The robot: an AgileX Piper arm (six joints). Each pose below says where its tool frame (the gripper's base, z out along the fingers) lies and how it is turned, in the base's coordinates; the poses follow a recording.
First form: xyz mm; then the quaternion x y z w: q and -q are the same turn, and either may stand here.
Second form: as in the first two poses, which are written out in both.
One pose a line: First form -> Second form
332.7 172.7 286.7 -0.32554 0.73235 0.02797 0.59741 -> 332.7 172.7 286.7 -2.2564 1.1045 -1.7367
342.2 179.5 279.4 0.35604 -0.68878 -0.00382 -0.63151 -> 342.2 179.5 279.4 -1.9981 1.0606 -1.4659
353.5 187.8 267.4 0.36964 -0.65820 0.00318 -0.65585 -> 353.5 187.8 267.4 -1.8491 1.0372 -1.3051
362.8 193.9 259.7 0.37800 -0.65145 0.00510 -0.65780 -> 362.8 193.9 259.7 -1.8317 1.0221 -1.2768
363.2 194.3 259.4 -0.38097 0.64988 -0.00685 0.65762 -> 363.2 194.3 259.4 -1.8295 1.0151 -1.2722
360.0 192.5 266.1 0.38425 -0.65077 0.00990 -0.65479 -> 360.0 192.5 266.1 -1.8398 1.0059 -1.2814
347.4 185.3 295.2 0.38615 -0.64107 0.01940 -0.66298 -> 347.4 185.3 295.2 -1.7910 0.9882 -1.2427
